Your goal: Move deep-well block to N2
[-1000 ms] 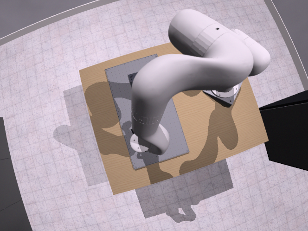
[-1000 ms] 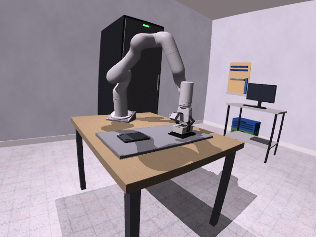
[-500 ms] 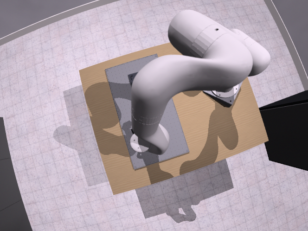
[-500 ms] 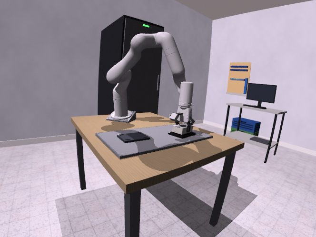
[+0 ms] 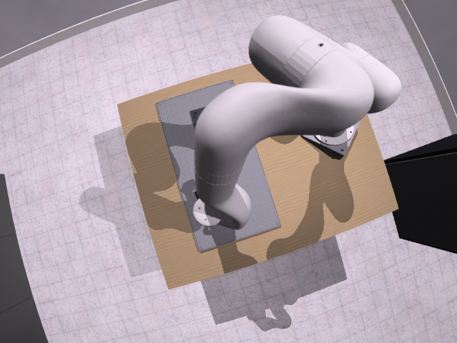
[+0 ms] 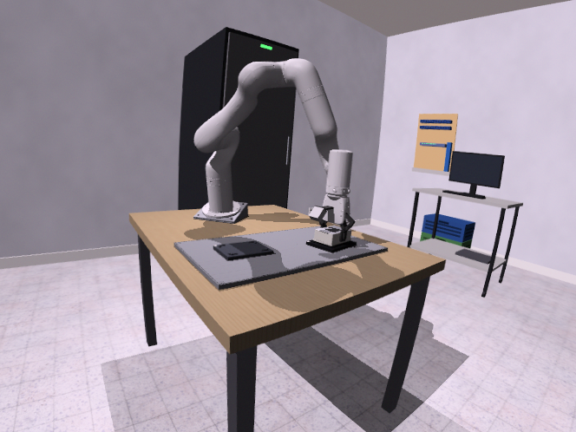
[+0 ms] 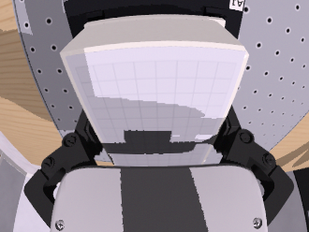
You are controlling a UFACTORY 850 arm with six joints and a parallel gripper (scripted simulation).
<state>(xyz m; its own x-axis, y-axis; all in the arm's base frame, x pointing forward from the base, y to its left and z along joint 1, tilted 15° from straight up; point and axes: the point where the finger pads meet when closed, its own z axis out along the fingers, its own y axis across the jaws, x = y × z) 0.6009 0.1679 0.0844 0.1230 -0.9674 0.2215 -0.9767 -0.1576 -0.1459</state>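
My hand is 3 cm above the plate nest N2. From my hand the other things lie so: plate nest N1: 8 cm behind, 34 cm to the right, 3 cm below; white deep-well block: right at my hand.
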